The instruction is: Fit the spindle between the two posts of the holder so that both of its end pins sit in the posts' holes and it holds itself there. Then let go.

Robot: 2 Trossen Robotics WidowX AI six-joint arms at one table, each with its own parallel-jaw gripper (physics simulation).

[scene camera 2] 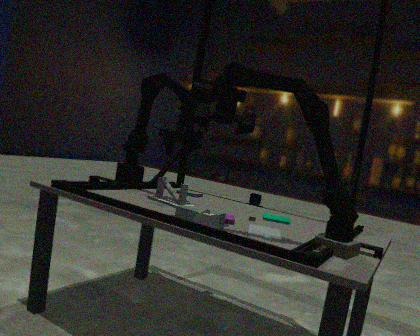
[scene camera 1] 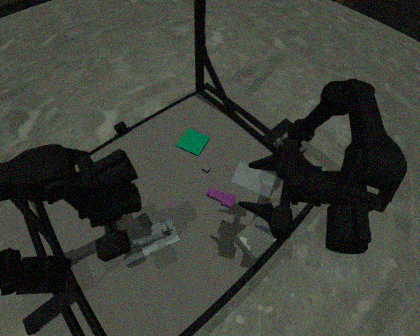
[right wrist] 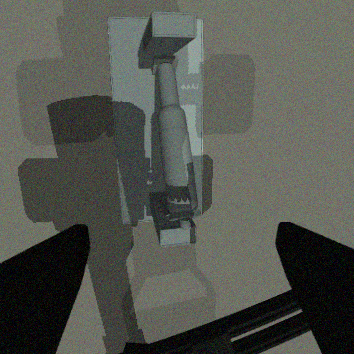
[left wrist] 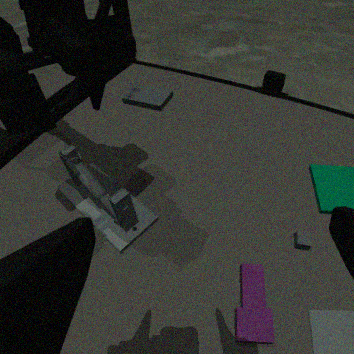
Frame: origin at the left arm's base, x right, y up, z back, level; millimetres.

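Where they show: left gripper, between the fingertips: (scene camera 2: 221, 131) (scene camera 1: 244, 183) (left wrist: 213, 224); right gripper, between the fingertips: (scene camera 2: 175, 160) (scene camera 1: 123, 229) (right wrist: 183, 234) (left wrist: 72, 117); left arm's base, origin of its link: (scene camera 2: 338, 238); right arm's base, origin of its link: (scene camera 2: 130, 164) (scene camera 1: 33, 274).
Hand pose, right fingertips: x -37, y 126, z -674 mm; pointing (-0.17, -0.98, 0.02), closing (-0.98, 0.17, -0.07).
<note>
Each offset is from my right fingertips to the top centre of the thing. "spot": to the spot under its first point.
The grey holder {dz +21, dx -15, dy -157 mm} (scene camera 1: 172, 237) (scene camera 2: 172, 201) (left wrist: 147, 217) (right wrist: 125, 42) lies on the table with its two posts upright. The grey spindle (scene camera 2: 171, 189) (left wrist: 93, 183) (right wrist: 174, 145) lies between the posts but tilted: in scene camera 2 its left end is high by the left post and its right end is low by the right post. Whether either pin touches a hole is hidden. My right gripper (right wrist: 183, 234) is open and empty, above the holder, its fingers on either side of the near post in the right wrist view. My left gripper (scene camera 1: 245, 184) (left wrist: 213, 224) is open and empty, away from the holder.
A magenta stepped block {dz +303, dx +0, dy -151 mm} (scene camera 1: 221, 197) (scene camera 2: 229, 219) (left wrist: 255, 305), a green square {spot: dz +332, dx +255, dy -156 mm} (scene camera 1: 193, 142) (scene camera 2: 276, 218) (left wrist: 332, 190) and a small angled piece {dz +316, dx +123, dy -151 mm} (scene camera 1: 206, 170) (left wrist: 301, 242) lie on the table. A pale plate {dz +451, dx +0, dy -161 mm} (scene camera 1: 252, 177) lies beneath my left gripper. A flat grey plate {dz -140, dx +259, dy -151 mm} (left wrist: 147, 95) lies beyond the holder.
</note>
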